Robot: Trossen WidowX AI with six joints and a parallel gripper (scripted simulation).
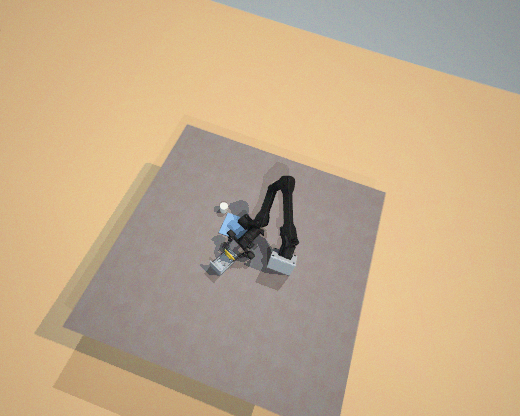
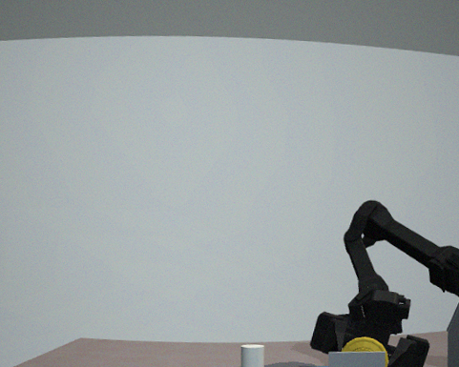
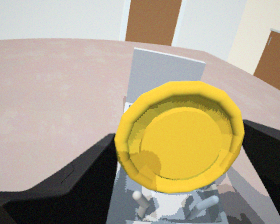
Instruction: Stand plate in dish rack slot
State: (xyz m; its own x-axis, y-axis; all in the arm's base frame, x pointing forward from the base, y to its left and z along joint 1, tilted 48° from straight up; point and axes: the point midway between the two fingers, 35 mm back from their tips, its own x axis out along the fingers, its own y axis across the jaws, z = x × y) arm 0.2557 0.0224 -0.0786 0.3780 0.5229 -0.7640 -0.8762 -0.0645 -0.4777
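Right now my gripper tip is 1 cm to the left of the yellow plate. Also, from my gripper tip: light blue mat (4 cm ahead, 18 cm to the right, 5 cm below); then blue spoon (7 cm behind, 23 cm to the right, 5 cm below); then grey dish rack (1 cm ahead, 2 cm to the left, 3 cm below).
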